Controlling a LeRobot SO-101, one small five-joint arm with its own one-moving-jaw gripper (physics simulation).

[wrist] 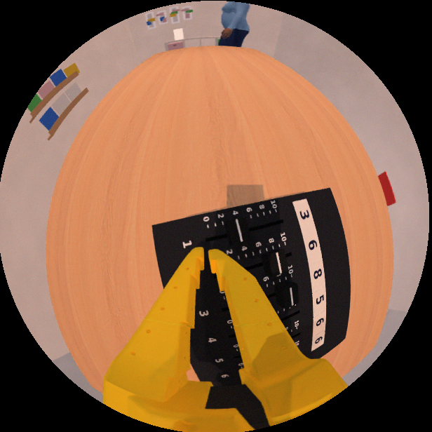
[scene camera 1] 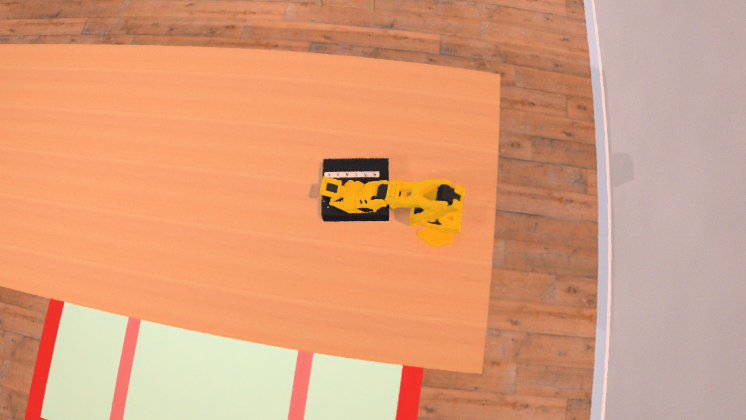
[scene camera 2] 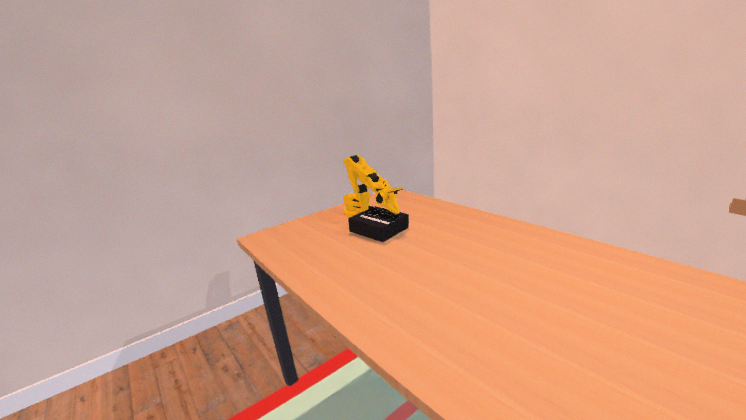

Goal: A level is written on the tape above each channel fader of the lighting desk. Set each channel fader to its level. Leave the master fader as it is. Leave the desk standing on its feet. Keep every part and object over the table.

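Seen in the pictures: hand at its tool point: (scene camera 1: pixel 331 202) (scene camera 2: pixel 397 212); arm's base at its link origin: (scene camera 1: pixel 428 224).
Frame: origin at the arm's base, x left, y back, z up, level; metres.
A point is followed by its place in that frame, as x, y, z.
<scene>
The black lighting desk (scene camera 1: pixel 356 216) {0.015, -0.175, 0.044} (scene camera 2: pixel 368 229) {-0.125, -0.215, 0.035} (wrist: pixel 336 285) stands flat on the table. Its white tape (scene camera 1: pixel 351 174) {-0.085, -0.201, 0.055} (scene camera 2: pixel 374 219) {-0.085, -0.201, 0.055} (wrist: pixel 312 245) reads 3, 6, 8, 5, 6, 6 from channel 1 on. In the wrist view, the channel 1 fader (wrist: pixel 239 230) is near 4, the channel 2 fader (wrist: pixel 278 263) is near 8, and the channel 3 fader (wrist: pixel 291 296) is near the 10 end. My gripper (wrist: pixel 206 251) (scene camera 2: pixel 397 212) is shut and empty, its tips over the low end of channel 2's slot. The jaws hide the faders of channels 4 to 6; the master fader cannot be made out.
The wooden table (scene camera 1: pixel 182 198) {0.014, -0.644, 0.000} (scene camera 2: pixel 495 292) {-0.114, -0.693, 0.000} (wrist: pixel 150 165) reaches past the desk. The yellow arm (scene camera 1: pixel 417 193) {0.000, -0.044, 0.214} (scene camera 2: pixel 360 172) {-0.029, -0.069, 0.193} stands beside the desk, near the table's end, and reaches across it. Wall shelves (wrist: pixel 70 112) and a person (wrist: pixel 235 22) show beyond the table.
</scene>
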